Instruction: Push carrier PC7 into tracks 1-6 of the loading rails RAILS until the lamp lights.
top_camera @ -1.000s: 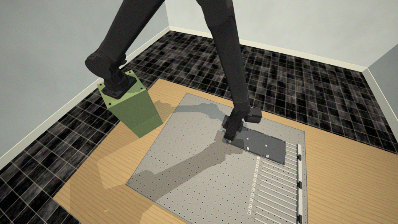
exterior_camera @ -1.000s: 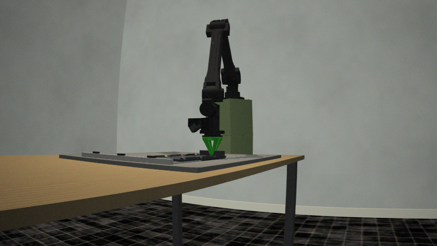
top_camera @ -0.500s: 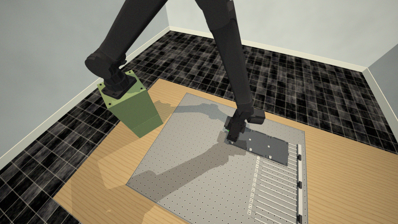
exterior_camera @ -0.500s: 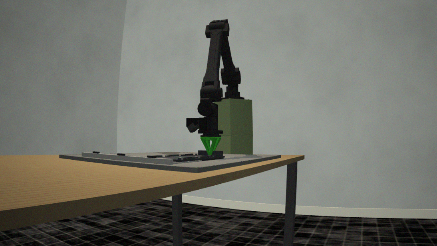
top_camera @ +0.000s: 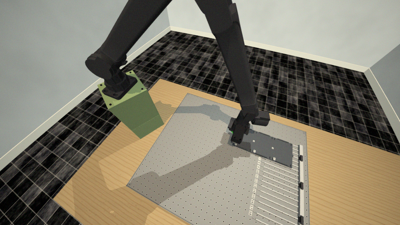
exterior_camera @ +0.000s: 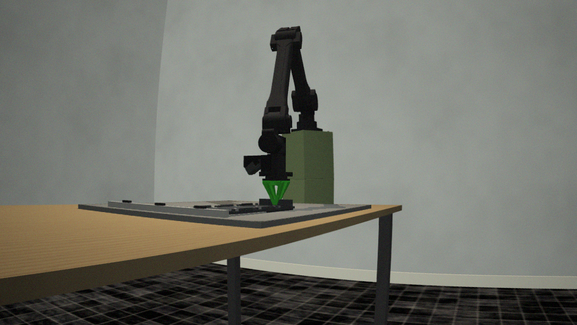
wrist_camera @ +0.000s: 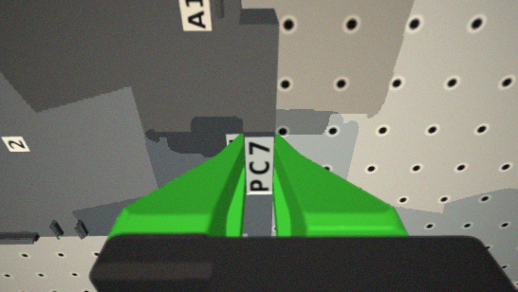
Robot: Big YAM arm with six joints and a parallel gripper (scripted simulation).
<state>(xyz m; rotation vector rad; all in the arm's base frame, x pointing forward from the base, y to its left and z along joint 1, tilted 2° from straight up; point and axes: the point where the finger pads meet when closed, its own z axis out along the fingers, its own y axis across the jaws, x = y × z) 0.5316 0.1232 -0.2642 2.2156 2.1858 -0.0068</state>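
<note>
The carrier PC7 is 160 mm ahead of my hand.
</note>
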